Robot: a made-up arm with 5 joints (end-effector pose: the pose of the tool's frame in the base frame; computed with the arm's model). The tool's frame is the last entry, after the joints.
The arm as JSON. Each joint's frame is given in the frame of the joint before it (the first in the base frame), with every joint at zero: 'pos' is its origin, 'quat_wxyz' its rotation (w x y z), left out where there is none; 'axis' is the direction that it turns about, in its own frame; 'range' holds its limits. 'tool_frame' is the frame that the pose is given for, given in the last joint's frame.
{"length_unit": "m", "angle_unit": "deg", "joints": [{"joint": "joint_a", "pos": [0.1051, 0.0, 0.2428], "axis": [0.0, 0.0, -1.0], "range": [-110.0, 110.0]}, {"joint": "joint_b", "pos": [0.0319, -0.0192, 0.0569], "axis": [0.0, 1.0, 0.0], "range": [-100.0, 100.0]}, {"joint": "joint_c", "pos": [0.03, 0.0, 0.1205], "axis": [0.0, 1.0, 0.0], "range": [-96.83, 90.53]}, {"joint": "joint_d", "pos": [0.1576, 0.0, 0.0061], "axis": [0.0, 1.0, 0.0], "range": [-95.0, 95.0]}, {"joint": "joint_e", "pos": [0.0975, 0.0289, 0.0], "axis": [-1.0, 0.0, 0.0], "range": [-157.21, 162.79]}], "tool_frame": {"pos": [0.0, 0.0, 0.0], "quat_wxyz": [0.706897, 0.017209, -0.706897, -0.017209]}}
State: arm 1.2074 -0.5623 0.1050 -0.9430 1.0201
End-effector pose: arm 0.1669 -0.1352 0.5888 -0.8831 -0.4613 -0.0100 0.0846
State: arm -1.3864 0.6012 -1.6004 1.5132 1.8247
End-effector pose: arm 0.1487 0.2867 0.4700 0.0976 0.4946 -0.8636 0.0090
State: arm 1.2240 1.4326 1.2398 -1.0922 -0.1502
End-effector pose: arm 0.1199 -0.0124 0.1124 0.0023 0.0041 -0.6529 0.7574
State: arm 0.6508 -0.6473 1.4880 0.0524 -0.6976
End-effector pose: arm 0.2335 -0.0856 0.2246 0.0159 -0.3320 -0.6065 0.7222
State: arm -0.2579 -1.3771 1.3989 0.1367 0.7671
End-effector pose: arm 0.2703 0.0536 0.3396 -0.1481 -0.6318 0.3568 0.6720
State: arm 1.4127 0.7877 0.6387 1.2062 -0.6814
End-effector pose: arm 0.1276 -0.0795 0.1609 0.1695 0.4771 -0.7570 0.4130
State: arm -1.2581 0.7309 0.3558 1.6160 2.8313
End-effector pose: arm 0.1344 0.1221 0.1913 -0.3703 -0.3878 -0.7602 0.3668
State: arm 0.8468 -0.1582 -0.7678 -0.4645 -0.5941
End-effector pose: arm 0.2116 -0.1059 0.6490 -0.1014 -0.9908 -0.0610 0.0662
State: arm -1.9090 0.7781 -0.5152 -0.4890 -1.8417
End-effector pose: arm -0.0323 0.3615 0.3513 0.7404 0.2527 0.0058 0.6228
